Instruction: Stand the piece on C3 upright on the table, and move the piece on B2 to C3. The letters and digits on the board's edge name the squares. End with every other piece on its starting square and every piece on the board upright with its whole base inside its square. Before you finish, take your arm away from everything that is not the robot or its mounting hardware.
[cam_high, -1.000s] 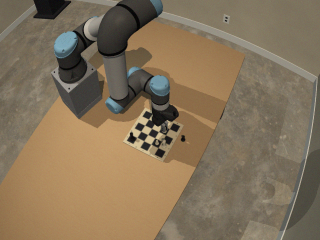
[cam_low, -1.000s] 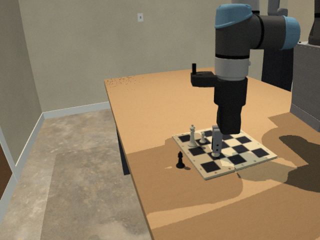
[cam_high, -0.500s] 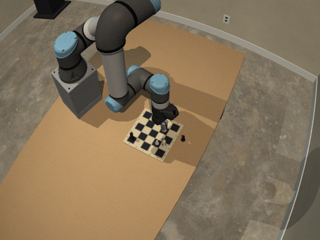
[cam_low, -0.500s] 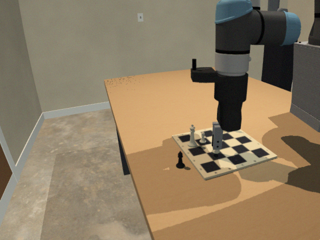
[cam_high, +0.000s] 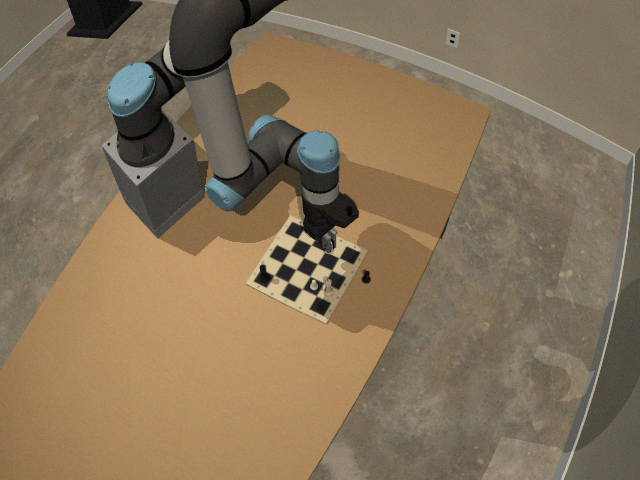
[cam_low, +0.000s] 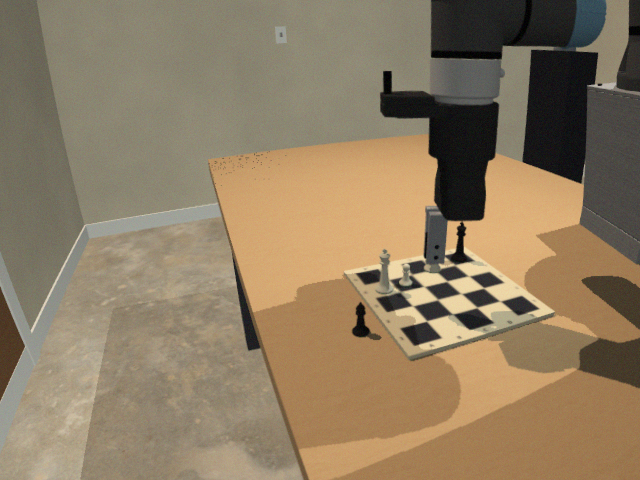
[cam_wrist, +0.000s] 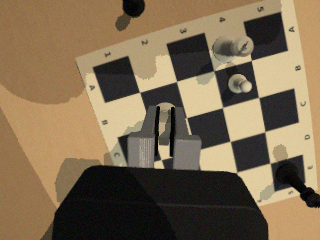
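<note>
Right now my hand is 9 cm above the chessboard, 5 cm past it and 3 cm to the left of it. Round my hand: white pawn (8 cm below, 7 cm to the right, 1 cm behind); then white knight (2 cm below); then white king (7 cm to the right, 6 cm below, 2 cm ahead).
</note>
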